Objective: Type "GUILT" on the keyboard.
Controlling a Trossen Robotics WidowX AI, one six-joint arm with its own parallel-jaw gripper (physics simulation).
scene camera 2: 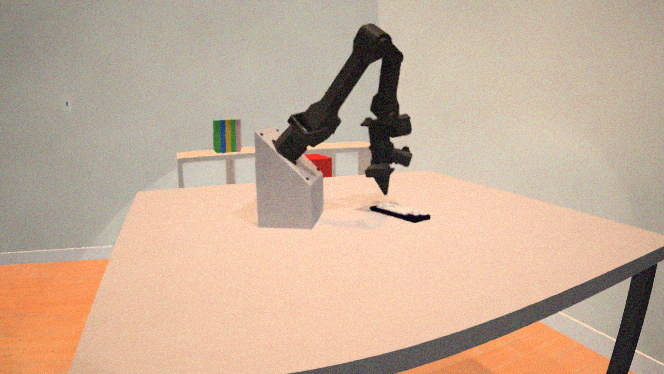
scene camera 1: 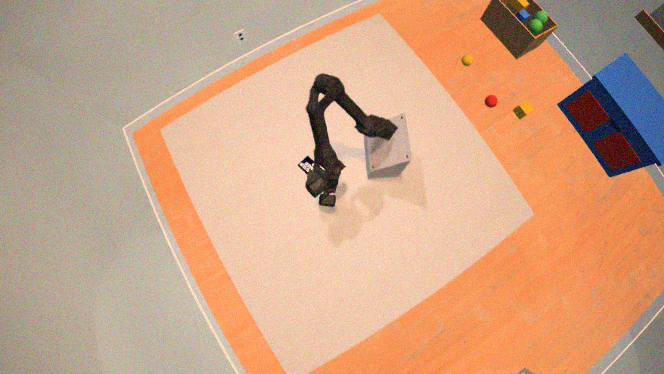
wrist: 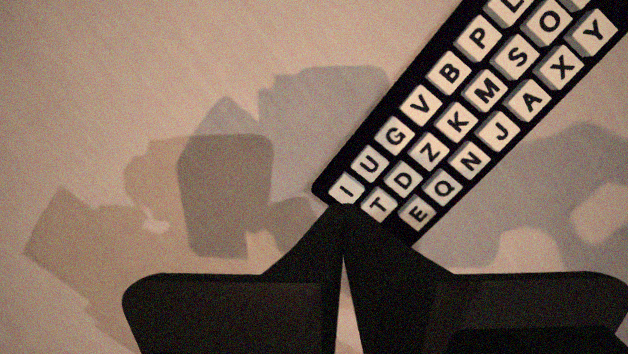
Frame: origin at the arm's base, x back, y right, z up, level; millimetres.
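Where they show: gripper, fingertip midpoint: (scene camera 2: 385,194) (scene camera 1: 327,188) (wrist: 341,213); arm's base at its link origin: (scene camera 2: 283,152) (scene camera 1: 388,129).
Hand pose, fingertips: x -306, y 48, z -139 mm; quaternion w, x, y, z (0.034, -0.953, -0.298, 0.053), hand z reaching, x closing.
Note:
Things, the pixels of their top centre, and the offset from my fingertips. "pt": a spot on its surface instead. Level surfaces: height alone.
- keyboard at its top centre: (wrist: 494,82) (scene camera 2: 399,208) (scene camera 1: 317,173) dz -24, dx +23, dy +78 mm
- I key at its top centre: (wrist: 346,191) dz -24, dx +1, dy +2 mm
- U key at its top centre: (wrist: 369,165) dz -24, dx +2, dy +19 mm
- G key at its top centre: (wrist: 394,136) dz -24, dx +3, dy +36 mm
- T key at its top centre: (wrist: 379,206) dz -24, dx +19, dy +5 mm
- L key at a spot on its surface: (wrist: 510,6) pt dz -24, dx +8, dy +103 mm
- table at its surface level: dz -42 mm
The keyboard (scene camera 1: 306,165) (scene camera 2: 400,213) (wrist: 392,111) is a narrow black board with white letter keys, lying on the table. In the wrist view it slants up to the right. The I key (wrist: 346,190), U key (wrist: 369,166) and G key (wrist: 394,138) are in its left row, the T key (wrist: 379,205) is in the middle row, and the L key (wrist: 510,6) is partly cut off at the top. My gripper (scene camera 2: 384,193) (wrist: 341,213) is shut and empty, pointing down above the keyboard. In the wrist view its tip overlaps the lower edge of the I key, left of T.
The grey arm base (scene camera 1: 392,155) (scene camera 2: 285,200) stands on the table (scene camera 1: 250,240) (scene camera 2: 300,280). Behind it are a shelf (scene camera 2: 200,154) with striped books (scene camera 2: 227,136) and a red box (scene camera 2: 321,165). A yellow ball (scene camera 1: 467,60), red ball (scene camera 1: 491,101) and yellow cube (scene camera 1: 523,110) lie on the floor.

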